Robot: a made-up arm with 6 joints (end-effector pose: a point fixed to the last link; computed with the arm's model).
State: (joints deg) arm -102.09 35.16 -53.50 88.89 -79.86 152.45
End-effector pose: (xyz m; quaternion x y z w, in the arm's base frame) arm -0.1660 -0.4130 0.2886 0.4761 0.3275 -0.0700 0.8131
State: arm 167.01 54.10 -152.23 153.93 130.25 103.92
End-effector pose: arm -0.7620 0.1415 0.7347 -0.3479 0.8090 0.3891 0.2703
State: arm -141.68 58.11 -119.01 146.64 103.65 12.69
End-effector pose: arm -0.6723 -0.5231 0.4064 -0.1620 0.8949 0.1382 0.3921
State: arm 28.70 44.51 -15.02 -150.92 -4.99 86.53
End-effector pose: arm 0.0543 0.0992 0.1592 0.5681 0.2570 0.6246 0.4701
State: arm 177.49 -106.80 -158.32 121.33 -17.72 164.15
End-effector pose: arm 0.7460 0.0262 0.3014 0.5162 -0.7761 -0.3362 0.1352
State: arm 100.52 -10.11 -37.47 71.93 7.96 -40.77
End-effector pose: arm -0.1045 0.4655 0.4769 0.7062 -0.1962 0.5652 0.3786
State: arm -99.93 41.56 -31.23 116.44 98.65 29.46
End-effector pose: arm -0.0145 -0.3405 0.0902 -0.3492 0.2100 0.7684 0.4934
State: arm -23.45 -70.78 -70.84 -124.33 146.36 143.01
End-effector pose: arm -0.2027 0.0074 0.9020 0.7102 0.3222 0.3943 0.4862
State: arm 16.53 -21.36 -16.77 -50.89 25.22 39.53
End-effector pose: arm 0.2502 0.1465 0.3565 0.1935 -0.3469 0.4689 0.7889
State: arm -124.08 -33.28 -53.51 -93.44 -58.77 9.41
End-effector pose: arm -0.1149 -0.2202 0.6873 -0.3399 -0.2151 0.4876 0.7749
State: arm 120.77 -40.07 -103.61 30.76 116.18 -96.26
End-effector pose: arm -0.1466 0.0648 0.9892 -0.2594 -0.1961 -0.6209 0.7133
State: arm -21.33 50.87 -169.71 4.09 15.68 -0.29
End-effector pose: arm 0.6507 -0.1990 0.8359 -0.0996 -0.8665 0.3101 0.3784
